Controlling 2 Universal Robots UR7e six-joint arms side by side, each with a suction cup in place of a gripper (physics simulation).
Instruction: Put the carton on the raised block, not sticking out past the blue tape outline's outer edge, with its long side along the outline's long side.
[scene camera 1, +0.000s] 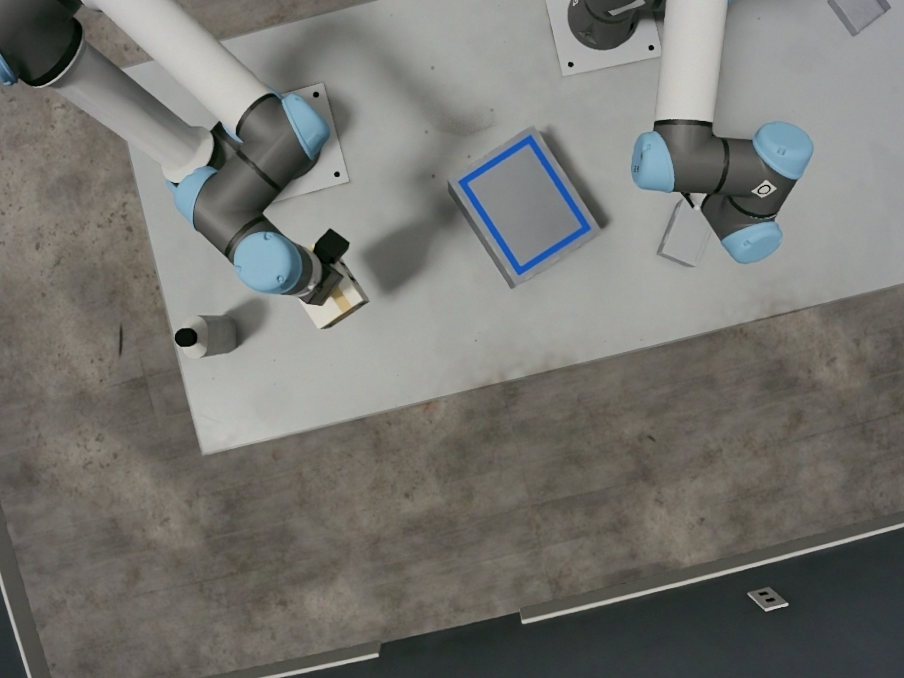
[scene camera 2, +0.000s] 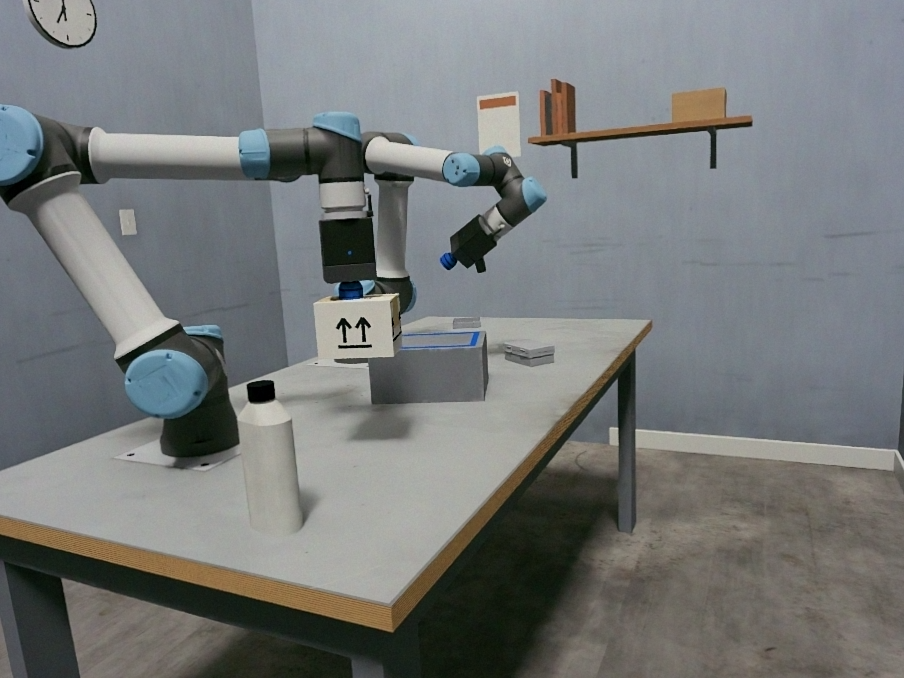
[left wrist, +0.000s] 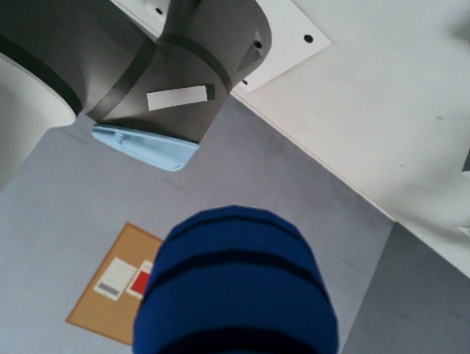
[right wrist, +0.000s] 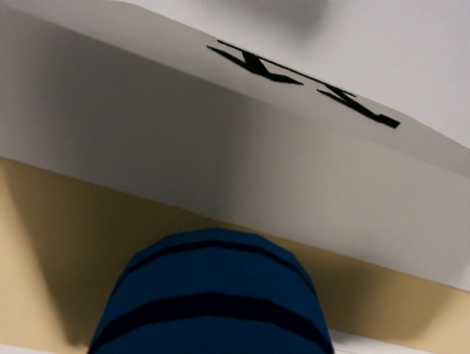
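Note:
The white carton (scene camera 1: 319, 313) (scene camera 2: 357, 346) (right wrist: 320, 170), with beige tape and black arrows, hangs level above the table, left of the raised block. My right gripper, a blue suction cup (scene camera 2: 350, 291) (right wrist: 212, 300), is shut on the carton's top; the cup is hidden in scene camera 1. The grey raised block (scene camera 1: 525, 211) (scene camera 2: 430, 378) stands mid-table, its top bearing the blue tape outline (scene camera 1: 491, 226) (scene camera 2: 476, 338). My left gripper (scene camera 2: 447, 260) (left wrist: 235, 285) is open, tilted in the air beyond the block, holding nothing.
A white bottle (scene camera 1: 216, 335) (scene camera 2: 270, 467) with a black cap stands near the table's left end. Grey slabs (scene camera 1: 684, 237) (scene camera 2: 529, 357) lie right of the block, partly under the left arm in scene camera 1. Another grey piece (scene camera 1: 857, 13) (scene camera 2: 466, 322) lies farther off.

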